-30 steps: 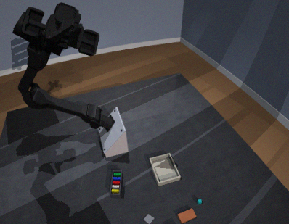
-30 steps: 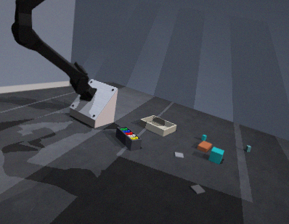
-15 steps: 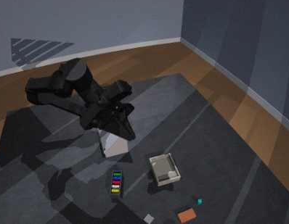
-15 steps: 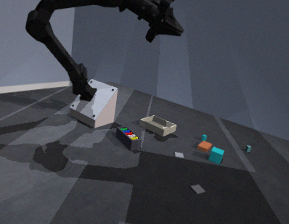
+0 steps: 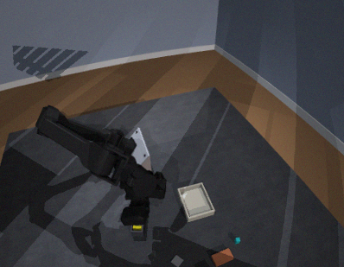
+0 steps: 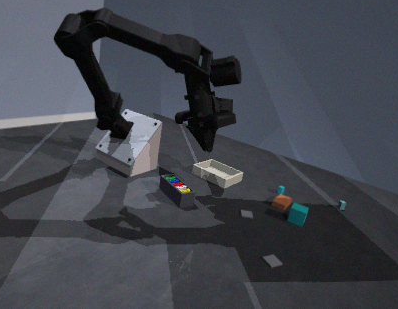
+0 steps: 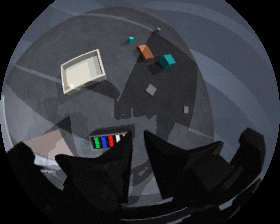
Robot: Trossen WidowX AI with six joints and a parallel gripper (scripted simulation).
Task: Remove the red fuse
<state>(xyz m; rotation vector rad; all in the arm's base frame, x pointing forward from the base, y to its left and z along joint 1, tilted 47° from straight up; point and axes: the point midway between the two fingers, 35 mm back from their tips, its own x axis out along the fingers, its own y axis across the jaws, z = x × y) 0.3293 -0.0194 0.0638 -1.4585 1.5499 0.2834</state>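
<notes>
My gripper tip is now 6 cm past the red fuse, 2 cm to the left of it and 12 cm above it. From my gripper tip the other things lie so: teal cube (24 cm ahead, 10 cm to the left, 12 cm below); then orange block (19 cm ahead, 17 cm to the left, 14 cm below); then beige tray (4 cm behind, 20 cm to the left, 14 cm below).
</notes>
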